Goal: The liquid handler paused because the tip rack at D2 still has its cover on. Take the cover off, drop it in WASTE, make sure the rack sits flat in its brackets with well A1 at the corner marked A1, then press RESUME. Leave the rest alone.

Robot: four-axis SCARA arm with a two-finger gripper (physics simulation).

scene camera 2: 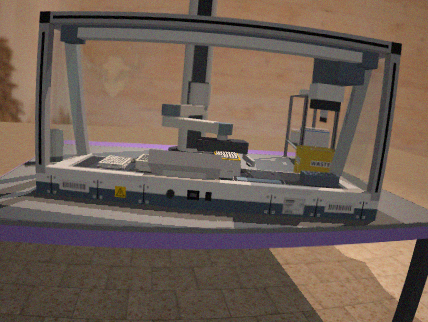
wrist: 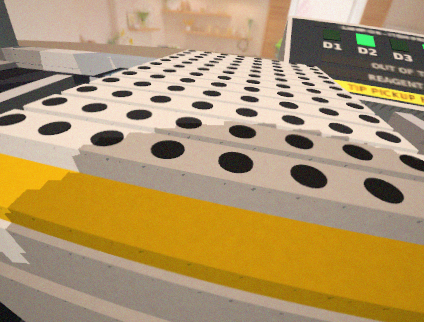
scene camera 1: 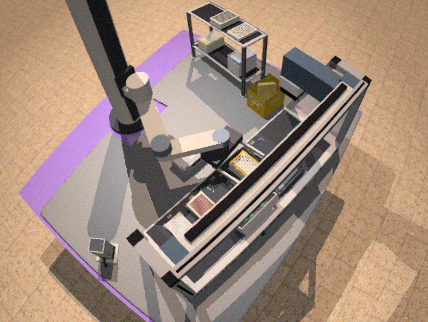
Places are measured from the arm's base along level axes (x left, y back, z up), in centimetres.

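Pixels of known places: gripper, fingertip midpoint: (scene camera 2: 228, 162); arm's base, origin of the base link: (scene camera 1: 131, 115).
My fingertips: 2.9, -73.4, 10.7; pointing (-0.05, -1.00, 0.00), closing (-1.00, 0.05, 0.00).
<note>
For each thing: its top centre in the pictures, then the offset to it from my fingertips, as dx, dy, dz. "*": a spot on its surface instead.
- D2 tip rack, middle of its top: (wrist: 240, 76) (scene camera 2: 227, 154) (scene camera 1: 247, 164) -0.1, +2.8, +2.2
- pale box-shaped piece, middle of its top: (scene camera 1: 267, 86) +41.6, +16.9, +4.1
- yellow WASTE bin, middle of its top: (scene camera 2: 318, 148) (scene camera 1: 267, 86) +41.3, +16.9, +4.1
- status panel, surface spot: (wrist: 325, 57) * -8.1, -9.1, +2.1
- reddish plate, middle of its top: (scene camera 2: 151, 157) (scene camera 1: 204, 207) -24.5, +7.3, -1.1
- shelf unit, surface spot: (scene camera 1: 243, 70) * +38.6, +29.3, +10.6
The D2 tip rack (scene camera 1: 244, 162) (scene camera 2: 227, 155) (wrist: 220, 212) has a yellow band and a white top with rows of dark holes; no cover shows over it. In the wrist view it is very close and fills most of the picture. Its feet, brackets and A1 mark are hidden, so I cannot tell whether it is seated. My gripper (scene camera 1: 244, 163) is open, lowered at the rack with nothing held; its fingers are hard to make out. A pale box-shaped piece (scene camera 1: 267, 89) lies in the yellow WASTE bin (scene camera 1: 264, 103) (scene camera 2: 314, 159). I cannot make out RESUME.
The status panel (wrist: 325, 57) shows D2 lit green and a yellow TIP PICKUP line. A reddish plate (scene camera 1: 201, 205) and a white rack (scene camera 1: 178, 225) (scene camera 2: 115, 161) stand along the deck. A black-topped beam (scene camera 1: 300, 128) crosses above it. A shelf unit (scene camera 1: 243, 70) stands behind the bin.
</note>
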